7 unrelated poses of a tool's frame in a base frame.
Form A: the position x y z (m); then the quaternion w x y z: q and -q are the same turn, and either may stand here.
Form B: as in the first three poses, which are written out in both.
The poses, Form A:
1: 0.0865 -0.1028 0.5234 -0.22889 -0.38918 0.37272 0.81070
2: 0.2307 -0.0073 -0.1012 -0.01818 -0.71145 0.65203 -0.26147
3: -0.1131 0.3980 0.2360 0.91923 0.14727 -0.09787 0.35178
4: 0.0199 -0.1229 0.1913 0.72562 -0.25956 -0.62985 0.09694
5: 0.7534 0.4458 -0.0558 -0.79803 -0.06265 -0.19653 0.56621
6: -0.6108 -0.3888 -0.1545 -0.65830 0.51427 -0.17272 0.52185
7: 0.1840 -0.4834 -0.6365 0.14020 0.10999 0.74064 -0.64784
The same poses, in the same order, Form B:
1: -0.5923 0.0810 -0.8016 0.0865; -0.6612 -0.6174 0.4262 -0.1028; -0.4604 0.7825 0.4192 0.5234; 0 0 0 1
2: 0.0130 -0.9373 0.3483 0.2307; -0.9183 -0.1491 -0.3668 -0.0073; 0.3958 -0.3151 -0.8626 -0.1012; 0 0 0 1
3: 0.7333 -0.6756 -0.0763 -0.1131; 0.6179 0.7091 -0.3396 0.3980; 0.2835 0.2019 0.9375 0.2360; 0 0 0 1
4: 0.1878 0.1863 -0.9644 0.0199; 0.4676 0.8465 0.2546 -0.1229; 0.8637 -0.4988 0.0718 0.1913; 0 0 0 1
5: 0.2816 0.9283 0.2427 0.7534; -0.8791 0.3510 -0.3225 0.4458; -0.3846 -0.1226 0.9149 -0.0558; 0 0 0 1
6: 0.3957 0.5094 0.7642 -0.6108; -0.8647 -0.0736 0.4968 -0.3888; 0.3093 -0.8574 0.4114 -0.1545; 0 0 0 1
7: -0.9365 0.3446 0.0652 0.1840; -0.0187 0.1364 -0.9905 -0.4834; -0.3502 -0.9288 -0.1213 -0.6365; 0 0 0 1
